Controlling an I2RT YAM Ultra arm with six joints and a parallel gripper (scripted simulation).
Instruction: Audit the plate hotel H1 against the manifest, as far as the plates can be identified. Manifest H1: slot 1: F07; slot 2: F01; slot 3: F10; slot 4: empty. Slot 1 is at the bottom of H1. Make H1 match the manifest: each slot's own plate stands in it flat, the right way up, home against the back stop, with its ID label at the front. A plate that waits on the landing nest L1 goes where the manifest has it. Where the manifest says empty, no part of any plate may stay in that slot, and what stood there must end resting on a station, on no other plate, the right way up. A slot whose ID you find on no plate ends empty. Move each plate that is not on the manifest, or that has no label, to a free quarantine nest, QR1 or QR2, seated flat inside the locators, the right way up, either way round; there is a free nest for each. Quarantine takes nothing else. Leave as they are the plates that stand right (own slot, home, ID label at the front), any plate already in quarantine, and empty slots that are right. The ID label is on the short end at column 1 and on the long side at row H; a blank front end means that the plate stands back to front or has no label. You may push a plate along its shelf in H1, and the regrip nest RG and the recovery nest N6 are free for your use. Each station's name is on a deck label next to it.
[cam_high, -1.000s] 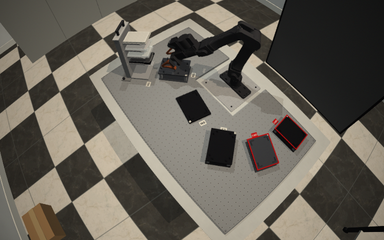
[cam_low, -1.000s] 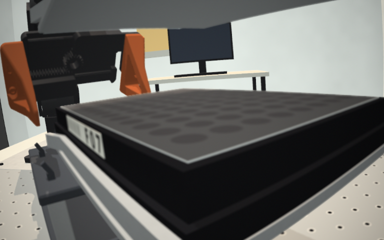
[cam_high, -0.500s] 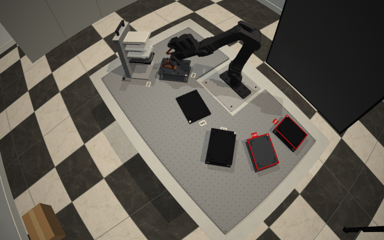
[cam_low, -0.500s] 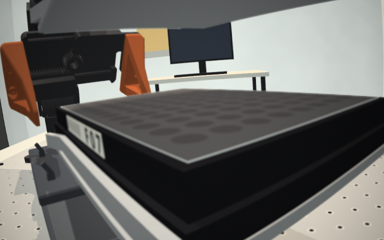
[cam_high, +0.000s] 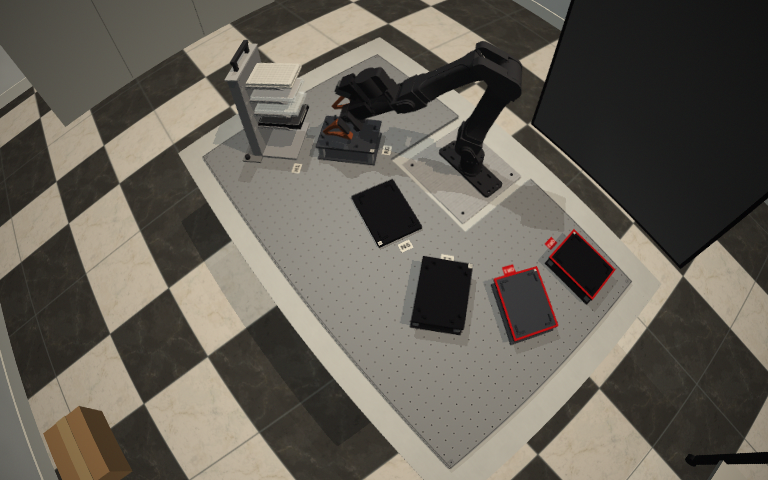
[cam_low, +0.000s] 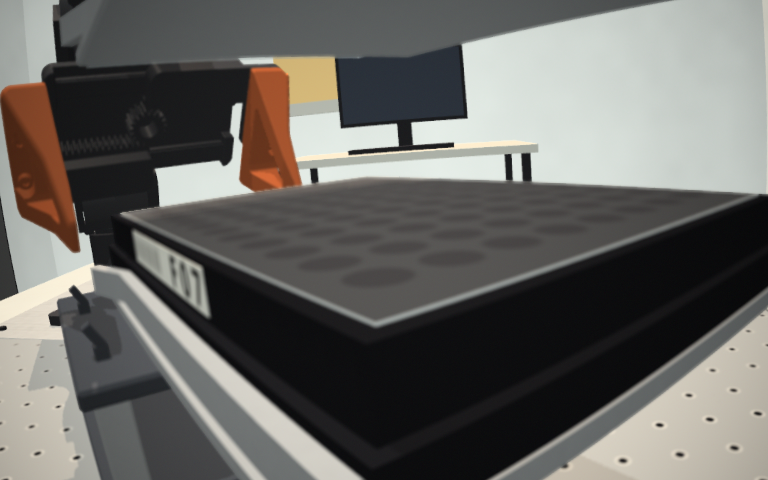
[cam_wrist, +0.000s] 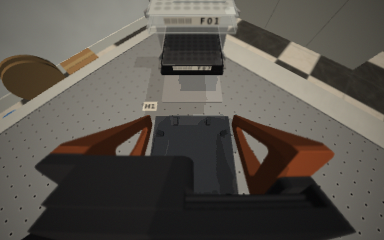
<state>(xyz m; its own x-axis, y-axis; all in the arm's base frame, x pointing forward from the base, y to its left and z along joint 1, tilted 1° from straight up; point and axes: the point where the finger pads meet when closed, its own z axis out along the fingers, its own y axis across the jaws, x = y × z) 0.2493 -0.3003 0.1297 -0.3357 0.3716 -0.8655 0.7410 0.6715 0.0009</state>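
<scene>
Right now the regrip nest RG is 60 mm below my hand, 30 mm to the left of it and 30 mm behind it. Round my hand: H1 deck label (130 mm ahead, 110 mm below); then clear plate (100 mm to the right, 90 mm ahead, 60 mm above); then black plate (100 mm to the right, 90 mm ahead).
</scene>
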